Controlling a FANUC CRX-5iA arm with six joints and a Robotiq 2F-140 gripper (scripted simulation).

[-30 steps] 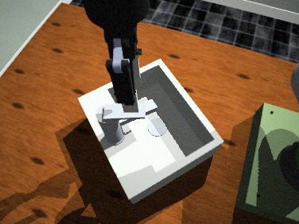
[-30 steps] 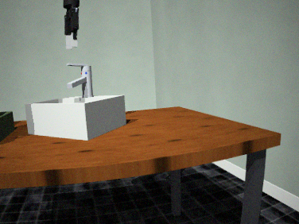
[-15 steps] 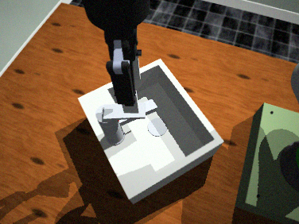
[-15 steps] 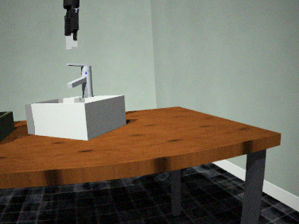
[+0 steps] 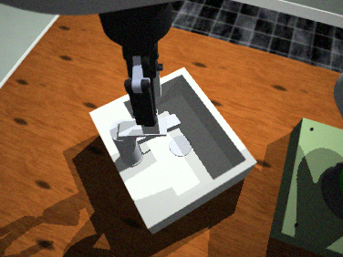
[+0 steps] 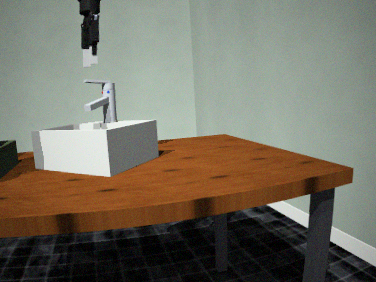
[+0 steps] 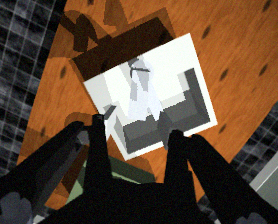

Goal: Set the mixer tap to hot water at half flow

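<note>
My hand is 20 mm short of the grey lever, 10 mm to the right of it and 90 mm above it. The rest, counted from my hand: mixer tap (40 mm ahead, 10 mm to the left, 130 mm below); then white basin (10 mm behind, 70 mm to the right, 330 mm below).
</note>
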